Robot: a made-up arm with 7 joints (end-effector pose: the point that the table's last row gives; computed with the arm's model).
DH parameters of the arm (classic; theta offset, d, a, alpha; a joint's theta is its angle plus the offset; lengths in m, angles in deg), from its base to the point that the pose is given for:
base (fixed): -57.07 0 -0.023 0
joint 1: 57.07 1.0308 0.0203 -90
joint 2: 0 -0.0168 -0.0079 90
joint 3: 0 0.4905 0.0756 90
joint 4: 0 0.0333 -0.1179 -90
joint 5: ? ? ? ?
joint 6: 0 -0.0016 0.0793 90
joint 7: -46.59 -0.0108 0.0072 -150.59
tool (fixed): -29.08 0.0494 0 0
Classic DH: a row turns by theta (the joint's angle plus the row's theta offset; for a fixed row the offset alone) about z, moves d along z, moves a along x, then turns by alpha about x.
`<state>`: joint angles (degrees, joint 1 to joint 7).
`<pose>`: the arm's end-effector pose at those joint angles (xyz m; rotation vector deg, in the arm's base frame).
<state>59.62 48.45 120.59 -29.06 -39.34 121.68 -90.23</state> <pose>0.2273 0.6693 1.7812 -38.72 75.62 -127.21</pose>
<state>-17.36 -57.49 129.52 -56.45 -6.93 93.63 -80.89</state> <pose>-0.7704 0.5955 1.2830 89.59 -15.60 -120.66</pose>
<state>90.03 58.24 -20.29 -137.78 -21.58 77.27 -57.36</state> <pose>0.2056 0.4319 0.7037 -46.19 162.74 42.88</pose>
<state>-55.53 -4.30 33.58 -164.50 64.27 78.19 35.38</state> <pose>0.2575 -0.1652 1.0497 94.09 71.65 -78.57</pose>
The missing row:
joint 5: 0 0.4399 0.0259 90
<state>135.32 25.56 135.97 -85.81 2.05 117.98 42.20</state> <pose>-0.2967 -0.2755 1.8258 15.74 -75.25 -90.19</pose>
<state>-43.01 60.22 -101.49 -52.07 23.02 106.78 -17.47</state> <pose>0.2897 -0.7868 1.6227 -29.05 28.36 -75.27</pose>
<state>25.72 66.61 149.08 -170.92 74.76 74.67 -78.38</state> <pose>-0.1754 0.1198 1.2493 -24.45 -92.02 -23.92</pose>
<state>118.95 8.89 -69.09 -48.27 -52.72 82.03 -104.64</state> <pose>0.1902 0.4653 1.9230 -84.91 42.47 107.47</pose>
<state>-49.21 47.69 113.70 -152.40 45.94 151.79 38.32</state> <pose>0.3597 0.2105 1.2093 76.89 60.26 -0.68</pose>
